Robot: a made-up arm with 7 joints. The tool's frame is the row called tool.
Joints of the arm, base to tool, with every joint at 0 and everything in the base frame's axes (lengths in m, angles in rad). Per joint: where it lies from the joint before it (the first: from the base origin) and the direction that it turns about. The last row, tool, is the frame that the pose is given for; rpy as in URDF.
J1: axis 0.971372 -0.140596 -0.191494 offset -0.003 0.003 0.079
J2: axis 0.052 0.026 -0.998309 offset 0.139 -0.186 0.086
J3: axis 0 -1 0 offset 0.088 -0.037 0.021
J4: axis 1 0 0 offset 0.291 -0.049 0.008
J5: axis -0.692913 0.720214 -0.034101 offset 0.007 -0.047 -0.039
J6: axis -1 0 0 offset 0.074 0.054 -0.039
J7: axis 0 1 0 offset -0.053 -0.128 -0.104
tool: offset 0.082 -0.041 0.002 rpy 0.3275 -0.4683 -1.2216
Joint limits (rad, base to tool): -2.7..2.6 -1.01..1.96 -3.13..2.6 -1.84..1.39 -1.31..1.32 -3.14..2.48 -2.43..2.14
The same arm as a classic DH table. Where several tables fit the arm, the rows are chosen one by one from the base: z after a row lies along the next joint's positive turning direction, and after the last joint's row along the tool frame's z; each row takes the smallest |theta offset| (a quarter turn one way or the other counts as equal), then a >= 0, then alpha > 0; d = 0 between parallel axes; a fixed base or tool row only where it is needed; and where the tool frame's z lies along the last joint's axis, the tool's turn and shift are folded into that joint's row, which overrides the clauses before.
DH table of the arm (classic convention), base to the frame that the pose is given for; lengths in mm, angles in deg. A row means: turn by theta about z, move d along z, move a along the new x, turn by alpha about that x. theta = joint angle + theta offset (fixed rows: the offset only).
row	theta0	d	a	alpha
base (fixed)	81.76	78.3	2.5	101.04
J1	1.96	171	-160.1	76.23
J2	81.3	-141.4	89	-91.49
J3	87.02	85.6	8	90
J4	-2.71	254.7	-41.2	133.86
J5	0	14.8	-36.4	46.14
J6	-2.71	-74.6	-104	-90
J7	62.04	-157.8	73.4	73.05
tool (fixed)	-61.23	-38.3	0	0
Joint limits (deg, base to tool): -154.7..148.97 -57.87..112.3 -179.34..148.97 -105.42..79.64 -75.06..75.63 -179.91..142.09 -139.23..122.61

